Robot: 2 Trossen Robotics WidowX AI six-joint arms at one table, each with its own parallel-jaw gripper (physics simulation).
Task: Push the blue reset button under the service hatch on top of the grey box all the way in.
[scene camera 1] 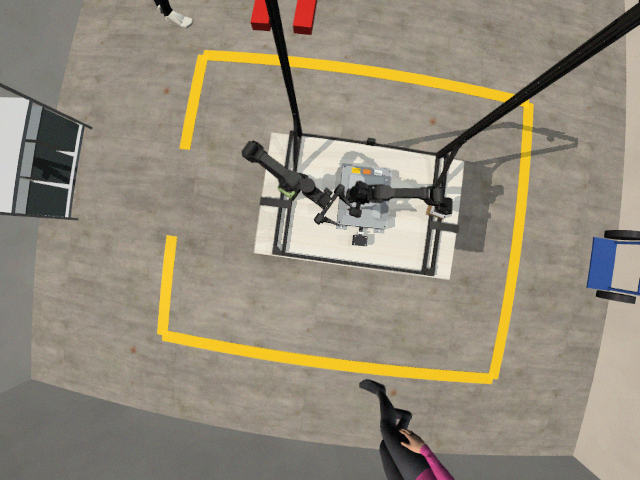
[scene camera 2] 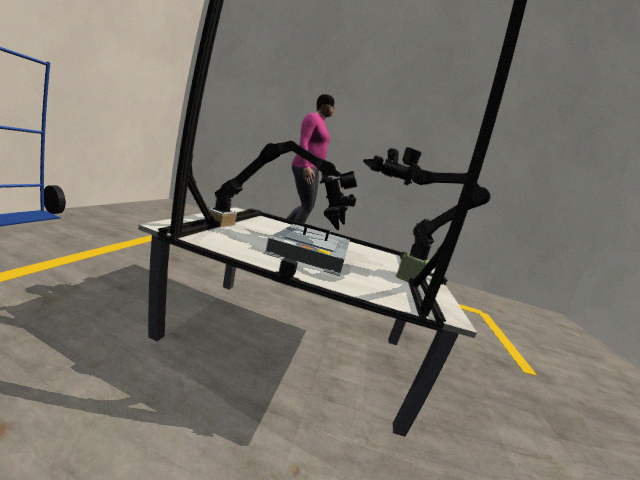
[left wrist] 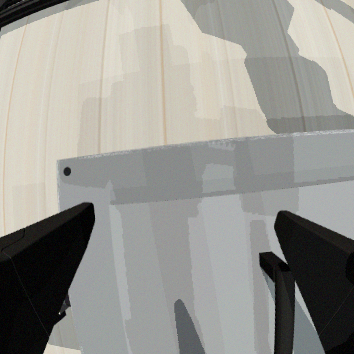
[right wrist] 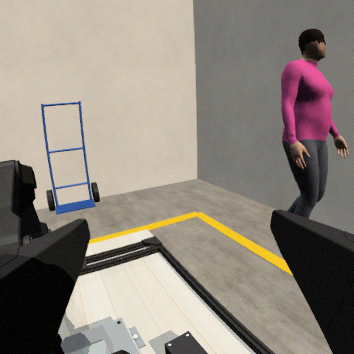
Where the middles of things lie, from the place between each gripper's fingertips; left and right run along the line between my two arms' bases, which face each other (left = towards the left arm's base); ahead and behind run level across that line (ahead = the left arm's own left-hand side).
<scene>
I see my right gripper 170 mm past the service hatch (scene camera 2: 304,235), 120 mm to the right of it and 350 mm above it.
I see my left gripper 60 mm past the service hatch, 80 mm to the right of it and 50 mm above it.
</scene>
